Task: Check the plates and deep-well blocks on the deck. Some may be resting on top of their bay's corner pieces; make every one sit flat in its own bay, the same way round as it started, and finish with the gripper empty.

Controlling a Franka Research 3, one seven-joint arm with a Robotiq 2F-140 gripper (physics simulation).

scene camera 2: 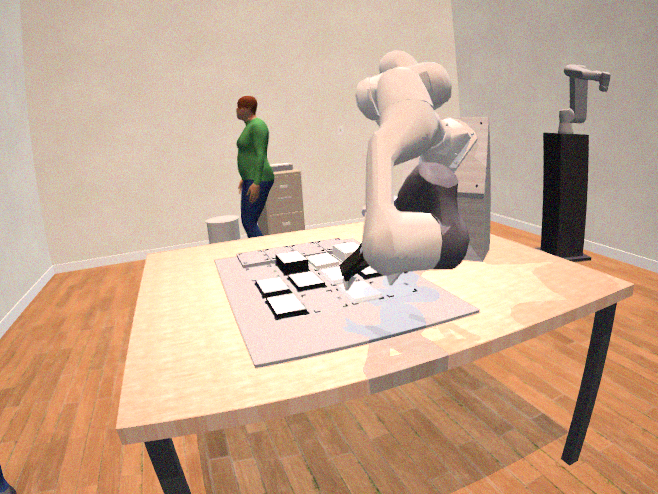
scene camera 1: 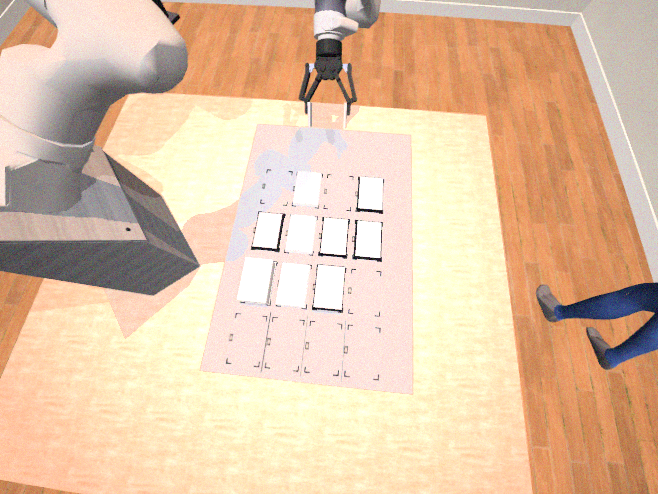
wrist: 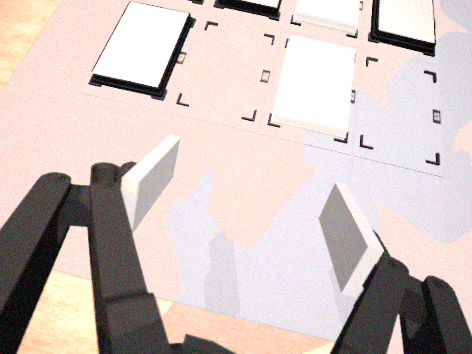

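My gripper (scene camera 1: 327,119) (wrist: 252,179) is open and empty, beyond the deck's top row in scene camera 1; the arm hides much of it in scene camera 2. The top row holds a white plate (scene camera 1: 307,188) (scene camera 2: 361,290) (wrist: 315,85) and a black-edged plate (scene camera 1: 370,194) (scene camera 2: 287,304) (wrist: 142,45). The middle row holds a white plate (scene camera 1: 301,233) and three black-edged plates (scene camera 1: 267,230) (scene camera 1: 334,237) (scene camera 1: 368,239). Below are a tall white block (scene camera 1: 256,281), a white plate (scene camera 1: 293,285) and a tall black block (scene camera 1: 329,287) (scene camera 2: 291,258). I cannot tell which rest on corner pieces.
The pink deck (scene camera 1: 393,154) (scene camera 2: 276,340) lies on a wooden table (scene camera 1: 457,265) (scene camera 2: 186,345). Thin corner pieces mark its bays. The arm's pedestal (scene camera 1: 106,260) stands beside the deck. A person (scene camera 2: 254,154) stands behind the table in scene camera 2.
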